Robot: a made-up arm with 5 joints.
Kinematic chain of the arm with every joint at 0, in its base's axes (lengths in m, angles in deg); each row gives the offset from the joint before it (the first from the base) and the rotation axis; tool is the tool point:
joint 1: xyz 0 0 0.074 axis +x
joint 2: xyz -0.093 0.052 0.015 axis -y
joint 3: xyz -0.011 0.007 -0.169 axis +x
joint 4: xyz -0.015 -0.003 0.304 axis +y
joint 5: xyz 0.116 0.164 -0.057 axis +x
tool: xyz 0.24 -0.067 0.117
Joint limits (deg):
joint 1: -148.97..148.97
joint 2: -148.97..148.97
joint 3: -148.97..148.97
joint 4: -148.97..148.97
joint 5: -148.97..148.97
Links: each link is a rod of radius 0.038 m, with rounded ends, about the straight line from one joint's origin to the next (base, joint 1, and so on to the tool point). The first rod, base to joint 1, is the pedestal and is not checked.
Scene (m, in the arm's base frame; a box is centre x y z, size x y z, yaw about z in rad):
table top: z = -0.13
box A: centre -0.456 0.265 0.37 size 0.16 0.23 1 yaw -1.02
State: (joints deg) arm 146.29 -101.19 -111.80 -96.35 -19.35
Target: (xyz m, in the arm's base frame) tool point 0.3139 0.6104 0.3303
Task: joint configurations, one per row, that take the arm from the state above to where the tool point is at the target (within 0.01 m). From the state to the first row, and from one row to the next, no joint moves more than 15 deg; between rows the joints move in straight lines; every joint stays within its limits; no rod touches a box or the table.
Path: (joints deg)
1: 145.08 -86.86 -111.21 -83.43 -20.03
2: 143.87 -72.52 -110.62 -70.51 -20.70
3: 142.67 -58.19 -110.04 -57.59 -21.38
4: 141.46 -43.85 -109.45 -44.68 -22.06
5: 140.25 -29.52 -108.86 -31.76 -22.74
6: 139.04 -15.18 -108.27 -18.84 -23.41
7: 127.82 -7.92 -118.45 -21.76 -24.25
8: 116.59 -0.66 -128.62 -24.68 -25.10
9: 105.37 6.60 -138.80 -27.60 -25.94
10: 94.14 13.86 -148.97 -30.53 -26.78

